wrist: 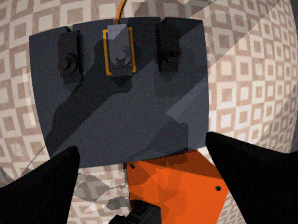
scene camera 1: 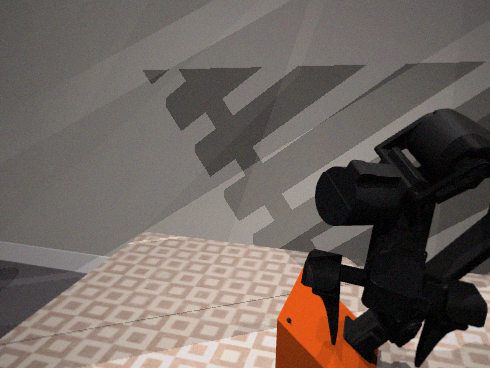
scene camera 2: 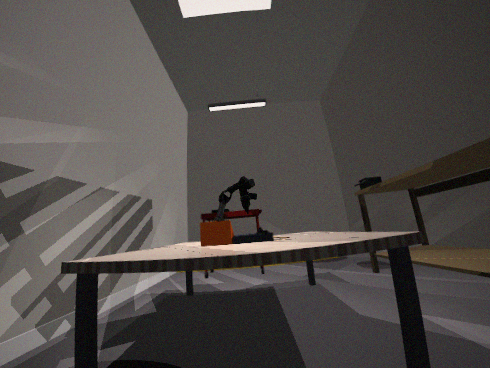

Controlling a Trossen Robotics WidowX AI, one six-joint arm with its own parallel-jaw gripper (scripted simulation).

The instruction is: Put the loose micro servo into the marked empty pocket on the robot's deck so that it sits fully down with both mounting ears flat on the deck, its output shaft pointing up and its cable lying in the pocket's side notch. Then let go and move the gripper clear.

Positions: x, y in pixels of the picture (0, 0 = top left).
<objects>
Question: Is my gripper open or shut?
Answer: Open.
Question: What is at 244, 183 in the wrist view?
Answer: My gripper.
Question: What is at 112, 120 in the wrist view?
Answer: A dark grey deck.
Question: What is my gripper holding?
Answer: Nothing.
</objects>
